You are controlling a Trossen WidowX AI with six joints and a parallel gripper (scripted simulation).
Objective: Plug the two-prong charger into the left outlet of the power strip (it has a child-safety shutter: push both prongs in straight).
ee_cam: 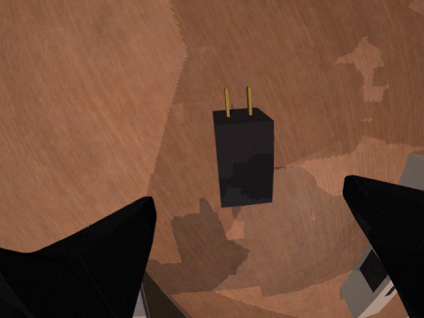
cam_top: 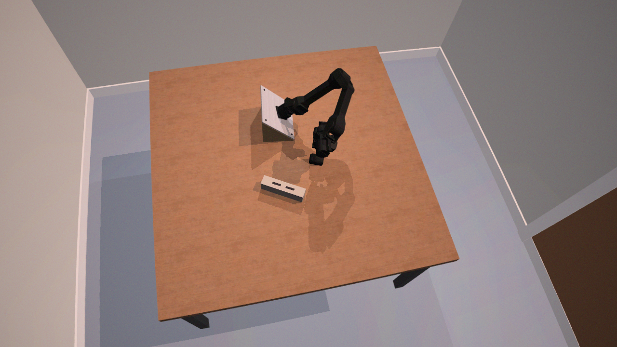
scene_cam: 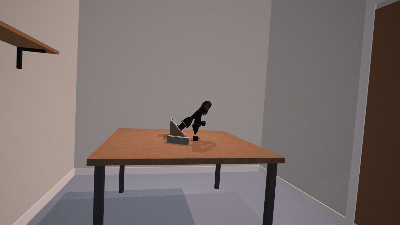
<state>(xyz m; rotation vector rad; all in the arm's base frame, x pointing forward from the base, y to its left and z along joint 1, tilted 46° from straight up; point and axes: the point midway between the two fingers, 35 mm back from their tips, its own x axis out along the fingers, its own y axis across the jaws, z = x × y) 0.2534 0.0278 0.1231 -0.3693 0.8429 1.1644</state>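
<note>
My gripper tip is now 10 mm short of the black two-prong charger, 20 mm to the right of it and 40 mm above it.
</note>
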